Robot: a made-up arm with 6 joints. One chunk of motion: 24 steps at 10 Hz.
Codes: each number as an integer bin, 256 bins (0 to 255) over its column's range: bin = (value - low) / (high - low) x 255, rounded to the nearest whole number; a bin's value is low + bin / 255 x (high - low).
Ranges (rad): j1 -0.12..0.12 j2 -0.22..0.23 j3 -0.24..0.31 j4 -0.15..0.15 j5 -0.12..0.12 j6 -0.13..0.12
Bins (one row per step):
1: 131 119 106 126 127 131
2: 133 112 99 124 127 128
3: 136 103 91 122 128 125
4: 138 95 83 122 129 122
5: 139 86 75 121 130 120
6: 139 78 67 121 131 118
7: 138 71 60 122 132 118
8: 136 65 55 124 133 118
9: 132 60 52 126 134 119
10: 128 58 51 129 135 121
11: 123 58 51 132 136 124
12: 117 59 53 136 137 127
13: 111 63 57 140 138 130
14: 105 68 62 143 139 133
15: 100 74 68 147 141 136
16: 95 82 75 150 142 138
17: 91 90 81 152 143 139
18: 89 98 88 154 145 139
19: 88 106 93 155 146 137
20: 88 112 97 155 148 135
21: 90 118 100 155 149 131
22: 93 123 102 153 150 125
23: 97 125 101 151 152 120
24: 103 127 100 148 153 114
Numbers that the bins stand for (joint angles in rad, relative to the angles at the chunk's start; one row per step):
1: 0.0033 -0.0100 -0.0114 -0.0018 -0.0005 -0.0016
2: 0.0052 -0.0224 -0.0265 -0.0041 -0.0005 -0.0045
3: 0.0080 -0.0382 -0.0437 -0.0065 0.0005 -0.0075
4: 0.0099 -0.0524 -0.0610 -0.0065 0.0014 -0.0104
5: 0.0108 -0.0682 -0.0782 -0.0076 0.0024 -0.0124
6: 0.0108 -0.0824 -0.0955 -0.0076 0.0033 -0.0143
7: 0.0099 -0.0947 -0.1106 -0.0065 0.0042 -0.0143
8: 0.0080 -0.1053 -0.1214 -0.0041 0.0052 -0.0143
9: 0.0042 -0.1141 -0.1278 -0.0018 0.0061 -0.0133
10: 0.0005 -0.1176 -0.1300 0.0018 0.0071 -0.0114
11: -0.0042 -0.1176 -0.1300 0.0053 0.0080 -0.0084
12: -0.0099 -0.1159 -0.1257 0.0100 0.0089 -0.0055
13: -0.0155 -0.1088 -0.1171 0.0147 0.0099 -0.0025
14: -0.0212 -0.1000 -0.1063 0.0182 0.0108 0.0004
15: -0.0259 -0.0894 -0.0933 0.0229 0.0127 0.0033
16: -0.0306 -0.0753 -0.0782 0.0265 0.0136 0.0053
17: -0.0344 -0.0612 -0.0653 0.0288 0.0146 0.0063
18: -0.0362 -0.0471 -0.0502 0.0312 0.0165 0.0063
19: -0.0372 -0.0329 -0.0394 0.0324 0.0174 0.0043
20: -0.0372 -0.0224 -0.0308 0.0324 0.0193 0.0024
21: -0.0353 -0.0118 -0.0243 0.0324 0.0202 -0.0016
22: -0.0325 -0.0029 -0.0200 0.0300 0.0212 -0.0075
23: -0.0287 0.0006 -0.0222 0.0276 0.0231 -0.0124
24: -0.0231 0.0041 -0.0243 0.0241 0.0240 -0.0182

